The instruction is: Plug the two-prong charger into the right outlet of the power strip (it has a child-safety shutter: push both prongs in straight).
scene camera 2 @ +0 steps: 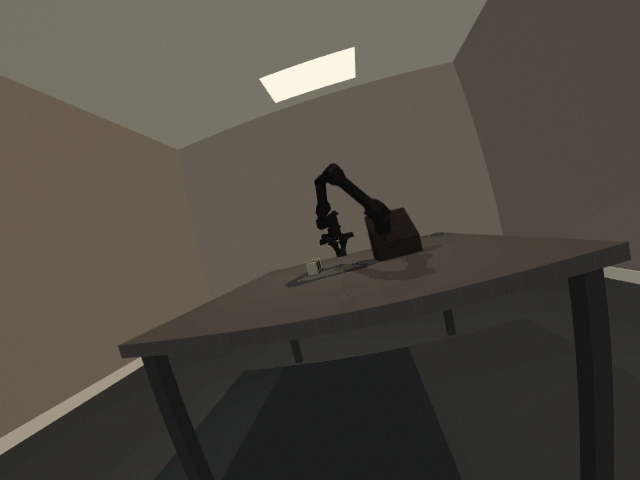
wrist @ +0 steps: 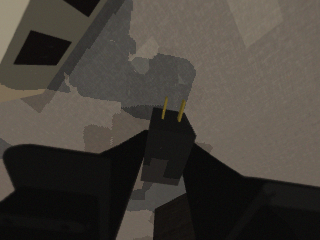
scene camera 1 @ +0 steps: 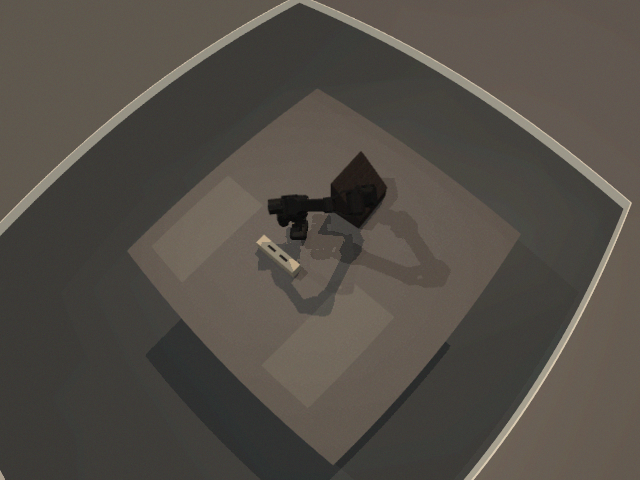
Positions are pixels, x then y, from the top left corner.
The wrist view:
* my gripper: 164,137
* black two-prong charger: 170,139, held by my gripper
